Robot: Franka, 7 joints.
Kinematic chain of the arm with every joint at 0, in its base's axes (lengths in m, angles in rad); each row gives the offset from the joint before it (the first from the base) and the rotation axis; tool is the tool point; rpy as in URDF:
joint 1: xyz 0 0 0.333 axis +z
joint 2: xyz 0 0 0 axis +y
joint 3: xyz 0 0 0.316 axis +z
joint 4: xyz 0.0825 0 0 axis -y
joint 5: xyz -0.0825 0 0.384 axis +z
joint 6: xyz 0 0 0 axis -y
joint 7: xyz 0.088 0 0 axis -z
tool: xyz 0 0 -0.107 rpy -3.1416 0 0
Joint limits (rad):
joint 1: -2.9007..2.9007
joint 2: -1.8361..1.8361
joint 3: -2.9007..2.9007
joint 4: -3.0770..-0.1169
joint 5: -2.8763..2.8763
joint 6: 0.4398..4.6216
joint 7: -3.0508..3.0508
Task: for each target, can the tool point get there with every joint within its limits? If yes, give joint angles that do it. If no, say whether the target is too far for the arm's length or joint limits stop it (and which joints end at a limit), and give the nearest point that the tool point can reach.
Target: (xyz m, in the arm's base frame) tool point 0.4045 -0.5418 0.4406
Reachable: yes | joints -0.8646 0.5377 0.1535 -1.5846 1.2189 3.7060 -1.2775
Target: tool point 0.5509 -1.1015 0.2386
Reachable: no: too far | nearest point 0.3826 -0.7650 0.2674 | short by 0.377 m
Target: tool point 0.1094 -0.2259 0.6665
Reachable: yes | joints 0.4227 -1.4954 -0.3501 -2.4120 -1.2139 1.2444 -1.2674
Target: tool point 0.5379 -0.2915 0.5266
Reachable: yes | joints -2.3082 -0.2307 1.6822 -1.9856 -0.6556 2.8301 -2.3259
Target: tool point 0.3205 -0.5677 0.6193
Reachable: yes | joints -0.5114 0.6312 -0.7746 -0.8740 -0.3518 1.2115 2.3696
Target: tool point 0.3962 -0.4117 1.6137
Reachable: no: too far | nearest point 0.2424 -0.2519 1.1165 | short by 0.544 m
